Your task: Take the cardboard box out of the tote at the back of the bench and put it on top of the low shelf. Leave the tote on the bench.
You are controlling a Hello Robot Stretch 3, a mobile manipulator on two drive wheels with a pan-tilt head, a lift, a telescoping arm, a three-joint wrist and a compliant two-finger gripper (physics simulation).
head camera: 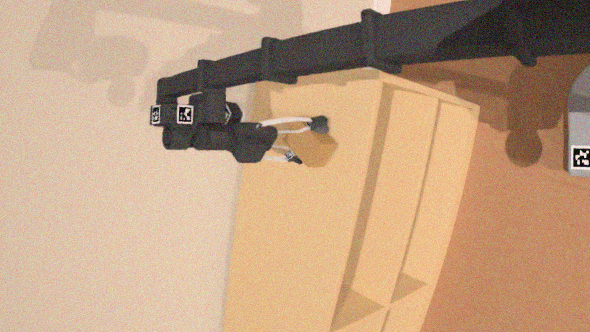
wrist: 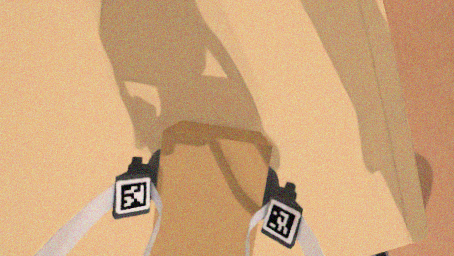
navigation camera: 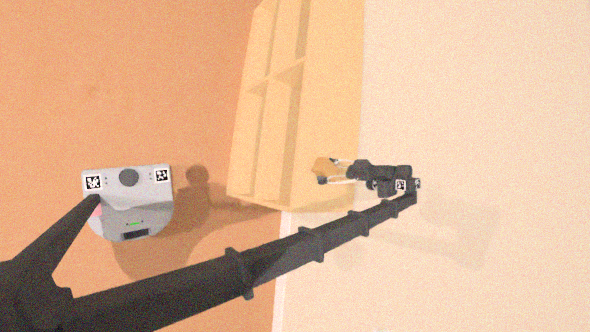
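Where they show: gripper, fingertip midpoint: point(wrist: 214, 174); robot's base, origin of the base link: point(navigation camera: 128, 176).
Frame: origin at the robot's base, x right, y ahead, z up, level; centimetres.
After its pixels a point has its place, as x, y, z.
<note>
The cardboard box point(head camera: 315, 147) @[59.5, -0.7, 67.4] point(navigation camera: 324, 167) @[59.9, -0.4, 67.4] point(wrist: 210, 205) @[63.7, -2.3, 67.4] is a plain brown block over the top of the low shelf point(head camera: 295, 240) @[70.9, 20.5, 61.0] point(navigation camera: 332, 100) @[74.3, 26.9, 61.1] point(wrist: 55, 100) @[75.5, 6.5, 61.0], near one end of it. My gripper point(head camera: 308, 142) @[63.8, -2.2, 62.2] point(navigation camera: 328, 170) @[63.8, -2.2, 62.2] point(wrist: 214, 174) @[63.8, -2.2, 62.2] is shut on the box, with one dark fingertip against each side. In the wrist view the far end of the box is near the shelf top and the gripper's shadow; I cannot tell whether the box touches the top. The tote and the bench do not show in these views.
My arm point(head camera: 315, 55) @[32.1, -9.6, 97.7] point(navigation camera: 280, 255) @[17.2, -9.1, 98.0] reaches past the end of the shelf. My base point(head camera: 585, 120) @[12.1, -9.6, 16.0] point(navigation camera: 135, 200) @[1.5, -9.4, 16.0] stands on the orange floor point(head camera: 510, 250) @[35.9, 29.6, 0.0] point(navigation camera: 125, 90) @[1.0, 40.7, 0.1] on the open-compartment side. Pale floor point(head camera: 125, 225) @[98.6, 18.4, 91.8] point(navigation camera: 475, 100) @[99.1, 21.1, 109.8] lies on the shelf's other side.
</note>
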